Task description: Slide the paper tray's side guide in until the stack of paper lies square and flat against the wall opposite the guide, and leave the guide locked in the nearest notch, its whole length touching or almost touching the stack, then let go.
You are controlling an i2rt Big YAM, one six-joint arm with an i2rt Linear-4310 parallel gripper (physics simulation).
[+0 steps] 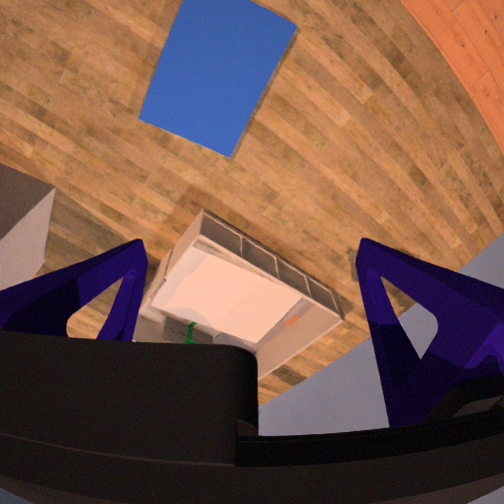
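Observation:
The paper tray [245, 295] is a pale grey open box seen from above, lying between my two purple fingers. A pale cream stack of paper [232, 295] lies inside it, slightly skewed to the walls. A row of dark notches [280, 265] runs along the tray's far upper-right side. A small green piece [190, 332], likely the guide's handle, shows at the tray's near edge, partly hidden by my black gripper body. A small orange mark [291, 320] sits near the paper's right corner. My gripper [250, 260] is open and empty, held well above the tray.
A blue rectangular sheet [217, 75] lies on the wooden table beyond the tray. An orange surface [470, 65] is at the top right. Grey blocks stand at the left edge [22, 235] and lower right [350, 380].

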